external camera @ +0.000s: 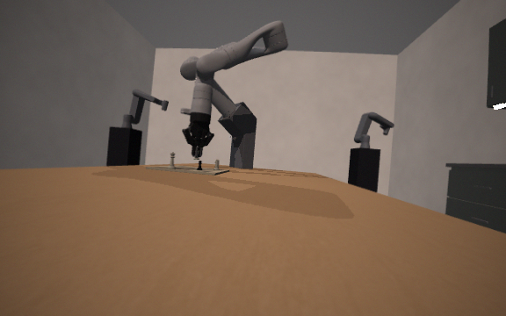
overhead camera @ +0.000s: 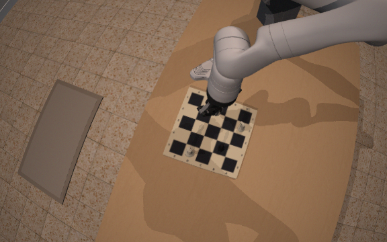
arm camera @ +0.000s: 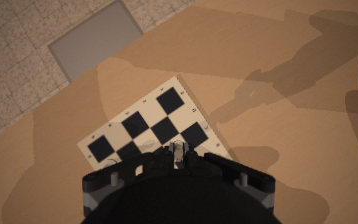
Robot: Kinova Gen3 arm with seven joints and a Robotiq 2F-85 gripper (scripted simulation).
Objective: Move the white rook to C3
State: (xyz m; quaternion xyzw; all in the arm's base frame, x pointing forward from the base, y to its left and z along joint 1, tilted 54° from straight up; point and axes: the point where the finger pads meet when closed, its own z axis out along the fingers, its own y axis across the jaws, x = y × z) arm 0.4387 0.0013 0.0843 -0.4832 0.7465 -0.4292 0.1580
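The chessboard lies 50 mm ahead of my hand and 60 mm below it. From my hand the other things lie so: black piece (90 mm ahead, 40 mm to the left, 50 mm below).
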